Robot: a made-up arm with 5 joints. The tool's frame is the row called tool.
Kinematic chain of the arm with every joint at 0, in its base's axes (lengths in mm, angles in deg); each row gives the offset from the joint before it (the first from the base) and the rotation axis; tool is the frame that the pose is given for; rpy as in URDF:
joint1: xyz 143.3 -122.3 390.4 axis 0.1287 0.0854 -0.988
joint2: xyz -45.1 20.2 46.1 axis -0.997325 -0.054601 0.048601
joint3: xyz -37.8 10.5 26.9 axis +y
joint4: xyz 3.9 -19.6 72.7 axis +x
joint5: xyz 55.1 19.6 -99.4 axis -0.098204 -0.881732 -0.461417
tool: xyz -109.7 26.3 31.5 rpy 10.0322 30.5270 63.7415
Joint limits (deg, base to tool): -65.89..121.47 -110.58..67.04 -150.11..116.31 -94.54..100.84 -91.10..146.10
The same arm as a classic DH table. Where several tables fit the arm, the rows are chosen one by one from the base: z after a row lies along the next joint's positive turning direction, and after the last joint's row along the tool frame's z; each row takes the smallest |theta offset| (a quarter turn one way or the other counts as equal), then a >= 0, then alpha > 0; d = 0 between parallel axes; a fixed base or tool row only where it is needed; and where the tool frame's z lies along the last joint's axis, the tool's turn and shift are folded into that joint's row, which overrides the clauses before.
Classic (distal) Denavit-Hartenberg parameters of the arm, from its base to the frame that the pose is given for. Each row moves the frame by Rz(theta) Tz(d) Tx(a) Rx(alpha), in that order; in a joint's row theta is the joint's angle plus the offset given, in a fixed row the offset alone. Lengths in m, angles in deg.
base (fixed): d 0.7216; theta_offset -56.43; a 0.1811; alpha -171.11
joint1: d 0.2926; theta_offset 30.96; a -0.0261; alpha -100.43
joint2: d 0.0775; theta_offset -85.59; a -0.025; alpha 93.13
joint3: d -0.007; theta_offset -2.79; a -0.0727; alpha 90
joint4: d 0.0618; theta_offset 27.62; a 0.0972; alpha 95.64
joint5: d -0.0427; theta_offset 62.25; a -0.1072; alpha -139.11
tool (fixed): d -0.059; theta_offset 47.71; a 0; alpha 0
Joint limits (deg, base to tool): -65.89..121.47 -110.58..67.04 -150.11..116.31 -94.54..100.84 -91.1..146.1

